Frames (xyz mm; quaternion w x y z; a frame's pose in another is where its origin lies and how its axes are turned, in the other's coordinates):
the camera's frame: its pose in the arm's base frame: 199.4 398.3 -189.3 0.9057 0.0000 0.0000 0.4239
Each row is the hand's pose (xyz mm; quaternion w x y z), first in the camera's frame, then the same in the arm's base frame.
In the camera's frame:
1: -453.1 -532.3 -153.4 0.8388 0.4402 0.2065 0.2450
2: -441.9 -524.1 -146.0 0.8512 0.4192 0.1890 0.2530
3: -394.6 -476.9 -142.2 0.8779 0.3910 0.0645 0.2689
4: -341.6 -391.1 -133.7 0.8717 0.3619 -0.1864 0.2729
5: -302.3 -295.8 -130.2 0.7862 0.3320 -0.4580 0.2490
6: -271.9 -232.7 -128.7 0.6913 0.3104 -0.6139 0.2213
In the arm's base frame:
1: 317.9 -290.6 -342.7 0.6558 0.3112 0.3736 0.5775
2: 318.8 -276.8 -335.3 0.6637 0.2996 0.3489 0.5900
3: 312.8 -210.2 -331.5 0.6811 0.3268 0.2242 0.6157
4: 280.9 -114.5 -323.0 0.6738 0.4068 -0.0154 0.6167
5: 232.9 -23.3 -319.5 0.6065 0.4948 -0.2741 0.5588
6: 203.9 40.4 -318.0 0.5323 0.5413 -0.4244 0.4935

